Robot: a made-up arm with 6 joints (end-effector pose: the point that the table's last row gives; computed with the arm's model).
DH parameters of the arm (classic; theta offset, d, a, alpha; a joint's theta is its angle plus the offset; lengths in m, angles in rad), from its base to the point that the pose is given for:
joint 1: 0 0.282 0 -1.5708
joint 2: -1.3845 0 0.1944 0
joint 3: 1.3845 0 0.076 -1.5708
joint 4: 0 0.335 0 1.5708
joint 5: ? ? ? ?
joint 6: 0 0.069 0 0
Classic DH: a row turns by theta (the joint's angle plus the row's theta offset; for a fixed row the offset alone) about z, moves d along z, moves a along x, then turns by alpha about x.
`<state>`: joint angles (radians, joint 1 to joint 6).
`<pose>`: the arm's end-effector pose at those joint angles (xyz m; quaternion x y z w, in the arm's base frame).
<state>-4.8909 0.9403 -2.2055 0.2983 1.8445 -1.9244</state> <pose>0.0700 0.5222 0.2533 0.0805 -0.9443 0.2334 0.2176</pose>
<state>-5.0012 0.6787 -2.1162 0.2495 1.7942 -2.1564</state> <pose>0.1285 0.5011 0.3578 0.1499 -0.9649 0.1068 0.1871</pose>
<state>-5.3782 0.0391 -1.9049 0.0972 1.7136 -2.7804</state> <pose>0.2447 0.3235 0.5819 -0.2776 0.9565 0.0832 0.0332</pose>
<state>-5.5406 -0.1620 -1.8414 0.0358 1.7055 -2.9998</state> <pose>0.2552 0.2379 0.6357 -0.2974 0.9430 0.0790 0.1268</pose>
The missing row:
joint 5: 0 0 0.054 -1.5708
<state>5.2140 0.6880 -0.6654 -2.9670 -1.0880 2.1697</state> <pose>0.0771 -0.1095 0.0878 -0.8419 0.1162 0.2369 0.4708</pose>
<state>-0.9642 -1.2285 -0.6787 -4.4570 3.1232 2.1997</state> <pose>0.0750 -0.0143 0.5531 -0.6355 0.5089 0.5534 0.1759</pose>
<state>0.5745 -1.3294 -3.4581 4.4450 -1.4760 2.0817</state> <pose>-0.4245 -0.1900 0.2847 -0.4885 0.3658 0.7704 0.1846</pose>
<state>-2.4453 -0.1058 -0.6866 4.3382 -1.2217 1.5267</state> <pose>-0.1550 -0.2306 0.2920 0.6173 -0.6011 0.5048 0.0533</pose>
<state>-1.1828 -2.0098 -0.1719 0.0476 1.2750 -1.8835</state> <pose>0.0515 -0.1196 0.4878 0.8429 0.3120 0.0400 0.4367</pose>
